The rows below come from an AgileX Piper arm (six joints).
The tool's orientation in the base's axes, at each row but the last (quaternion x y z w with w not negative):
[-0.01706 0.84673 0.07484 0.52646]
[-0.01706 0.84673 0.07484 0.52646]
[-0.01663 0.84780 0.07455 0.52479]
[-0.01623 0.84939 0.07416 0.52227]
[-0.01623 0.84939 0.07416 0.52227]
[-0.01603 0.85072 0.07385 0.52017]
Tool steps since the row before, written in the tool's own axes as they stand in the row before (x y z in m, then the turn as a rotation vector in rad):
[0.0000 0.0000 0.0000 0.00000 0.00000 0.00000]
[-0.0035 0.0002 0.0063 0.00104 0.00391 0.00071]
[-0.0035 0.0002 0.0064 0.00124 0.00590 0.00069]
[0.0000 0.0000 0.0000 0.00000 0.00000 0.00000]
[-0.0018 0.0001 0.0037 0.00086 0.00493 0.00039]
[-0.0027 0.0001 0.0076 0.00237 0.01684 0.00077]
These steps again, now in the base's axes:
[0.0000 0.0000 0.0000 0.00000 0.00000 0.00000]
[0.0071 0.0009 0.0004 -0.00025 0.00402 -0.00081]
[0.0072 0.0009 0.0003 -0.00057 0.00599 -0.00077]
[0.0000 0.0000 0.0000 0.00000 0.00000 0.00000]
[0.0041 0.0005 0.0000 -0.00056 0.00497 -0.00040]
[0.0079 0.0010 -0.0010 -0.00216 0.01687 -0.00061]

